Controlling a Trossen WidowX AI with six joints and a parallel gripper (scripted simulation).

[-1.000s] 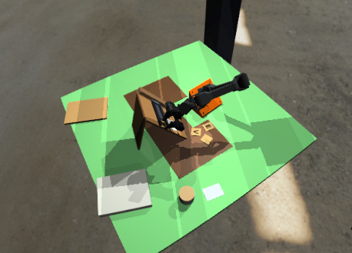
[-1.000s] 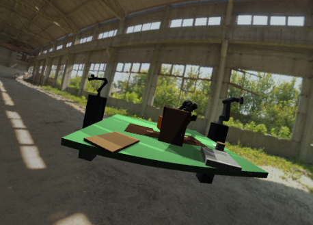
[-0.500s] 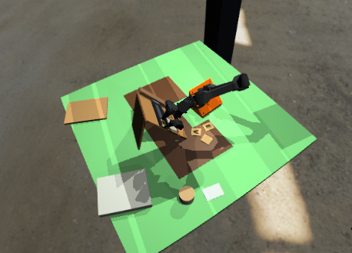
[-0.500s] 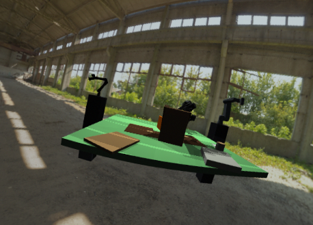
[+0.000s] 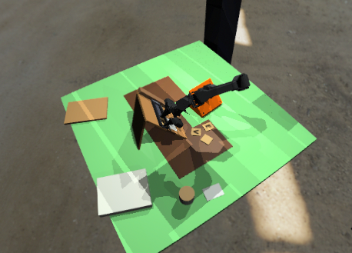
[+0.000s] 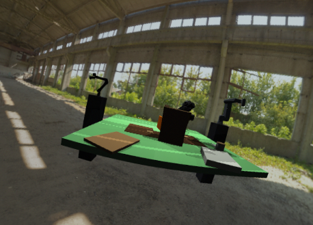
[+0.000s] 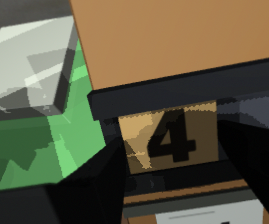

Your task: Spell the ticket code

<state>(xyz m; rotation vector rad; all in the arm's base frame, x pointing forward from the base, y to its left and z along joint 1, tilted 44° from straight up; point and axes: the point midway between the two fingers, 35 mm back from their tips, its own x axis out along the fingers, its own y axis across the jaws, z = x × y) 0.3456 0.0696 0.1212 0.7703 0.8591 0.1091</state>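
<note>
The white ticket lies 60 mm behind my gripper tip, 10 mm to the right of it and 80 mm below it. The rest, counted from my gripper tip: brown mat: 160 mm behind, 120 mm to the right, 180 mm below; white slab: 360 mm ahead, 190 mm to the left, 160 mm below; short tan cylinder: 70 mm ahead, 380 mm to the left, 150 mm below.
</note>
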